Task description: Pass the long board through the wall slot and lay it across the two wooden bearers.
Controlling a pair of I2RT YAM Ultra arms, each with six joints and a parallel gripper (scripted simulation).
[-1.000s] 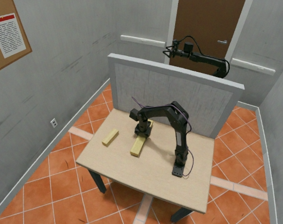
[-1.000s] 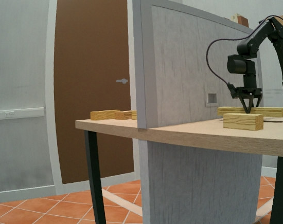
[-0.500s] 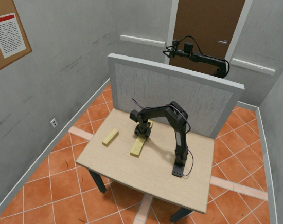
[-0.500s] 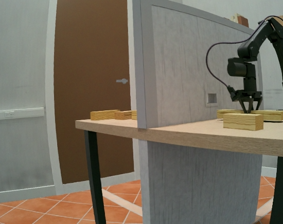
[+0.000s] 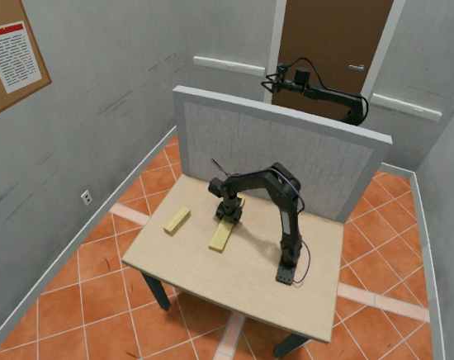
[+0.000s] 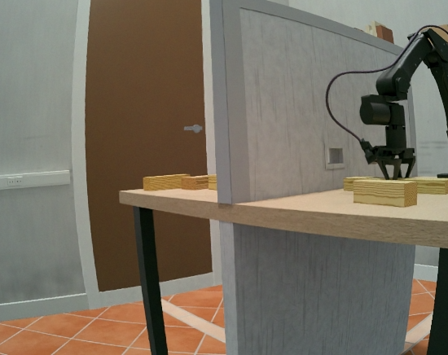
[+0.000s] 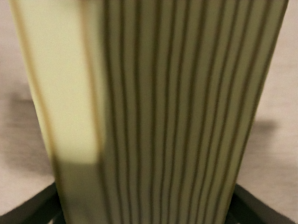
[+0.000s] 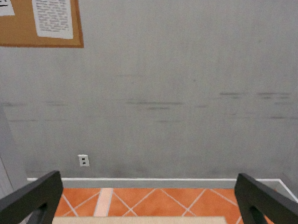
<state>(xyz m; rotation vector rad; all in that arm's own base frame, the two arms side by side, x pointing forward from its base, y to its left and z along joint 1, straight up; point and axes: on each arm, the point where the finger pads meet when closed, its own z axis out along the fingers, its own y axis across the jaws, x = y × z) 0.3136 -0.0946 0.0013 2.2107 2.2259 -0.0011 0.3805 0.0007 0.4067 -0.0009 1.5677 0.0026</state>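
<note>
The long board is right at my left hand. From my left hand the other things lie so: wooden offcut 210 mm ahead, 100 mm to the left.
</note>
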